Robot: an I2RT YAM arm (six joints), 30 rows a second.
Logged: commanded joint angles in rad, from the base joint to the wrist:
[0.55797, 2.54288, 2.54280, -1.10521, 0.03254, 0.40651]
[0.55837, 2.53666, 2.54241, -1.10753, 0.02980, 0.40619]
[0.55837, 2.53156, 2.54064, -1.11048, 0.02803, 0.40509]
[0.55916, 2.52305, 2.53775, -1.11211, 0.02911, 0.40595]
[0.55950, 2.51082, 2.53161, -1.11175, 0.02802, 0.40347]
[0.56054, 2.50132, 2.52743, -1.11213, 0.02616, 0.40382]
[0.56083, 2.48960, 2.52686, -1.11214, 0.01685, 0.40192]
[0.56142, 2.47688, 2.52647, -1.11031, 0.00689, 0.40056]
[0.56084, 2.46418, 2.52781, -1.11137, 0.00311, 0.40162]
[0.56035, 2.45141, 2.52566, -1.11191, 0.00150, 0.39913]
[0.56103, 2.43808, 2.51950, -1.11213, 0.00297, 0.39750]
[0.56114, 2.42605, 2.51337, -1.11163, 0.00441, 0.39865]
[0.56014, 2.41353, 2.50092, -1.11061, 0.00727, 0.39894]
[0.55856, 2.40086, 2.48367, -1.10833, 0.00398, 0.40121]
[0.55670, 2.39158, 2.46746, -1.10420, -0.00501, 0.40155]
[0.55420, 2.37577, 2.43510, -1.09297, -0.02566, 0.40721]
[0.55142, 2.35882, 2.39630, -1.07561, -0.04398, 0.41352]
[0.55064, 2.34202, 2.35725, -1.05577, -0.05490, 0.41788]
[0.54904, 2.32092, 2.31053, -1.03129, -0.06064, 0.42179]
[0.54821, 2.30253, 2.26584, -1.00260, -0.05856, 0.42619]
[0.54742, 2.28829, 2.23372, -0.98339, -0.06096, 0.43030]
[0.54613, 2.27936, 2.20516, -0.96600, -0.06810, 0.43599]
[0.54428, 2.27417, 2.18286, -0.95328, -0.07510, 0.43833]
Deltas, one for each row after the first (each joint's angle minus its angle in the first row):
[0.00040, -0.00622, -0.00039, -0.00232, -0.00274, -0.00032]
[0.00040, -0.01132, -0.00216, -0.00527, -0.00451, -0.00142]
[0.00119, -0.01983, -0.00505, -0.00690, -0.00343, -0.00056]
[0.00153, -0.03206, -0.01119, -0.00654, -0.00452, -0.00304]
[0.00257, -0.04156, -0.01537, -0.00692, -0.00638, -0.00269]
[0.00286, -0.05328, -0.01594, -0.00693, -0.01569, -0.00459]
[0.00345, -0.06600, -0.01633, -0.00510, -0.02565, -0.00595]
[0.00287, -0.07870, -0.01499, -0.00616, -0.02943, -0.00489]
[0.00238, -0.09147, -0.01714, -0.00670, -0.03104, -0.00738]
[0.00306, -0.10480, -0.02330, -0.00692, -0.02957, -0.00901]
[0.00317, -0.11683, -0.02943, -0.00642, -0.02813, -0.00786]
[0.00217, -0.12935, -0.04188, -0.00540, -0.02527, -0.00757]
[0.00059, -0.14202, -0.05913, -0.00312, -0.02856, -0.00530]
[-0.00127, -0.15130, -0.07534, 0.00101, -0.03755, -0.00496]
[-0.00377, -0.16711, -0.10770, 0.01224, -0.05820, 0.00070]
[-0.00655, -0.18406, -0.14650, 0.02960, -0.07652, 0.00701]
[-0.00733, -0.20086, -0.18555, 0.04944, -0.08744, 0.01137]
[-0.00893, -0.22196, -0.23227, 0.07392, -0.09318, 0.01528]
[-0.00976, -0.24035, -0.27696, 0.10261, -0.09110, 0.01968]
[-0.01055, -0.25459, -0.30908, 0.12182, -0.09350, 0.02379]
[-0.01184, -0.26352, -0.33764, 0.13921, -0.10064, 0.02948]
[-0.01369, -0.26871, -0.35994, 0.15193, -0.10764, 0.03182]

